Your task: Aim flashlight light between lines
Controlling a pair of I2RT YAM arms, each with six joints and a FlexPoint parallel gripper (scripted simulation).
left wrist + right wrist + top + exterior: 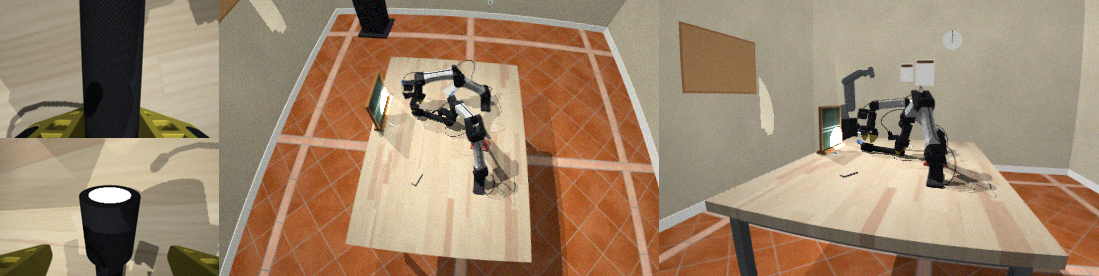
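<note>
Right now my right hand is 40 mm above the flashlight head, 20 mm to the right of it and 20 mm past it. Round my right hand: white stick 170 mm ahead, 140 mm to the left, 70 mm below; green board 260 mm ahead, 80 mm above, 40 mm to the left; blue screwdriver 190 mm to the right, 120 mm ahead, 60 mm below.
</note>
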